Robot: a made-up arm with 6 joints.
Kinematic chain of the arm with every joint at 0, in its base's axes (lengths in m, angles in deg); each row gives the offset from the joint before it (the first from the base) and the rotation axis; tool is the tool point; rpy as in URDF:
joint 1: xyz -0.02 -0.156 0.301 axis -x
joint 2: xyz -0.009 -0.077 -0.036 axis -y
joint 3: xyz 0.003 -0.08 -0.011 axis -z
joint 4: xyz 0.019 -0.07 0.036 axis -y
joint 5: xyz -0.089 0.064 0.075 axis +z
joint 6: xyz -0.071 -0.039 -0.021 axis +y
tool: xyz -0.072 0.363 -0.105 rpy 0 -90 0
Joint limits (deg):
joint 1: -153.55..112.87
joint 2: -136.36..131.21
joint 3: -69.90..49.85
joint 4: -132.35..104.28
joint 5: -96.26..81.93
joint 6: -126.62..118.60
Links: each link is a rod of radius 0.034 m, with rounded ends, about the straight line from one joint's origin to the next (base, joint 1, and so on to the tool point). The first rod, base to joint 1, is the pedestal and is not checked.
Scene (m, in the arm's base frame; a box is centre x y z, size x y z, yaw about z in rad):
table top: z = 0
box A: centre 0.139 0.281 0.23 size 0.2 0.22 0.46 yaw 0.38
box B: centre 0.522 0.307 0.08 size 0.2 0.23 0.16 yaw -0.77
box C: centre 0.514 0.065 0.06 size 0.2 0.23 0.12 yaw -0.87
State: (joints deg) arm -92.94 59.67 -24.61 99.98 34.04 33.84
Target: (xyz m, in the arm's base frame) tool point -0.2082 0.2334 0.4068
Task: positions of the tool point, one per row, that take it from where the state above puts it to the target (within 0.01 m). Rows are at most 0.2 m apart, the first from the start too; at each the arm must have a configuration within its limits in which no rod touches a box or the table.
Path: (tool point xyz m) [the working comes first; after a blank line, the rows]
Joints at the target: -112.06 15.90 -33.19 65.23 17.91 47.20
Straight joint move there: touches box A.

1: 0.2490 0.0375 0.4382
2: 0.1591 0.0135 0.5018
3: 0.0671 -0.0005 0.5311
4: -0.0182 -0.0058 0.5361
5: -0.0934 -0.0080 0.5258
6: -0.0353 -0.0251 0.5437
7: 0.0178 0.0223 0.5474
8: 0.0205 0.1262 0.5189
9: -0.0598 0.2313 0.4430
10: -0.2104 0.2609 0.3269
11: -0.2004 0.2584 0.3609
12: -0.2082 0.2334 0.4068

